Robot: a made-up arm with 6 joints.
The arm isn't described. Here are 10 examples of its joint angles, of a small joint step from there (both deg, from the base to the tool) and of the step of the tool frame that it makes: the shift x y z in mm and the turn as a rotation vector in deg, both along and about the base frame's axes.
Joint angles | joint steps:
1: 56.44 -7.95 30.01 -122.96 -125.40 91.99 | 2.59 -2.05 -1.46 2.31 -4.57 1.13
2: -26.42 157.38 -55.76 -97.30 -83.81 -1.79 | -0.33 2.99 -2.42 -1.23 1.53 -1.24
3: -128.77 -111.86 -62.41 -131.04 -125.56 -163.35 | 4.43 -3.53 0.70 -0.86 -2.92 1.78
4: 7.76 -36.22 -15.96 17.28 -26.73 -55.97 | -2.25 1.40 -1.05 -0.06 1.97 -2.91
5: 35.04 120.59 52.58 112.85 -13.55 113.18 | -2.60 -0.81 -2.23 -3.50 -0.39 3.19
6: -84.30 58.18 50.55 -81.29 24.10 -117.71 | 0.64 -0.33 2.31 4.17 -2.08 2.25
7: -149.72 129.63 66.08 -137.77 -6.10 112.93 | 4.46 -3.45 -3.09 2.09 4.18 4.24
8: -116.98 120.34 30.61 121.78 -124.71 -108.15 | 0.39 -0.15 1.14 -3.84 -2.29 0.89
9: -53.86 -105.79 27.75 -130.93 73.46 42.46 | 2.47 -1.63 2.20 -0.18 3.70 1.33
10: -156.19 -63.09 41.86 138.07 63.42 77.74 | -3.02 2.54 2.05 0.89 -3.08 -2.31
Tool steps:
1: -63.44 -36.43 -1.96 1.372 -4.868 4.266
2: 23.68 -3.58 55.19 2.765 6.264 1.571
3: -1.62 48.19 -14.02 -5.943 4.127 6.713
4: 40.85 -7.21 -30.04 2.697 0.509 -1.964
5: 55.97 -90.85 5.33 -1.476 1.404 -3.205
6: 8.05 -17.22 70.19 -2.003 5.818 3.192
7: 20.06 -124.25 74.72 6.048 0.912 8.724
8: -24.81 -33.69 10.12 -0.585 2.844 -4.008
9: -110.89 -4.61 -91.49 0.555 -1.436 3.747
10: -15.43 -113.51 65.77 -3.322 -0.857 -1.921
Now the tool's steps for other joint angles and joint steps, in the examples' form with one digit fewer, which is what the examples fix.
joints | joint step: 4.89 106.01 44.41 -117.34 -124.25 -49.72 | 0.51 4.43 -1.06 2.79 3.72 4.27
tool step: -166.9 -14.0 -146.7 -4.98 3.44 -1.17
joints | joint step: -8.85 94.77 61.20 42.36 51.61 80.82 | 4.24 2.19 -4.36 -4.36 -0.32 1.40
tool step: -42.9 185.8 -198.3 2.86 5.79 1.31
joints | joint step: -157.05 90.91 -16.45 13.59 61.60 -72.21 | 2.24 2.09 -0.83 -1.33 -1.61 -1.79
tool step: 71.7 -17.7 -38.9 1.62 -4.58 -0.22
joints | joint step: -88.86 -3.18 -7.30 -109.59 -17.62 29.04 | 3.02 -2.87 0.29 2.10 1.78 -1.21
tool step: 47.0 59.6 63.1 -2.31 0.90 1.49
